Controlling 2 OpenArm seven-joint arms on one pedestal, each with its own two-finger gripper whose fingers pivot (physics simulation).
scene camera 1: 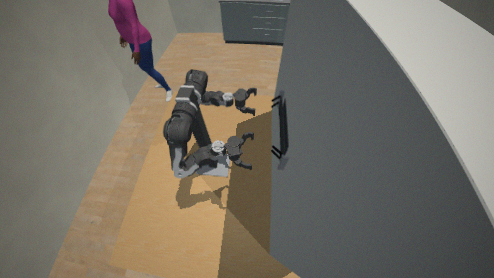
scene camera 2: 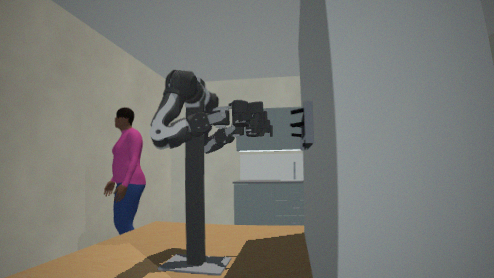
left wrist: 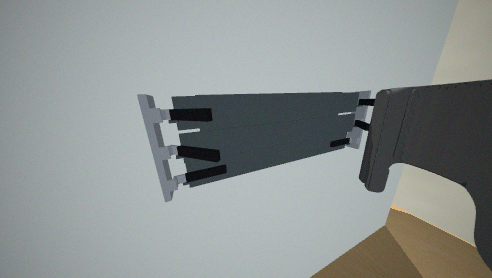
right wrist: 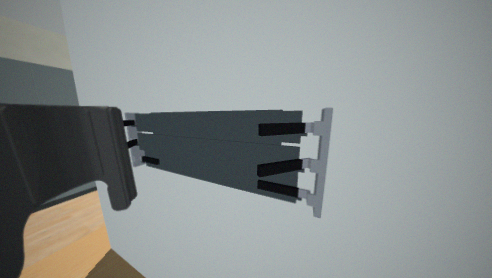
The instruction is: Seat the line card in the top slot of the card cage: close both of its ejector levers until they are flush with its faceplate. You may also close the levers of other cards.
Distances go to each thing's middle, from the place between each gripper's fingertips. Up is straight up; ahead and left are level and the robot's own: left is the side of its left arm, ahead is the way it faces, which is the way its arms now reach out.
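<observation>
I find the card cage (right wrist: 322, 128) 340 mm to the right of my left hand, 140 mm ahead of it and 30 mm below it.
For my right hand, the card cage is 140 mm ahead and 30 mm to the right, and it is 40 mm below that hand.
</observation>
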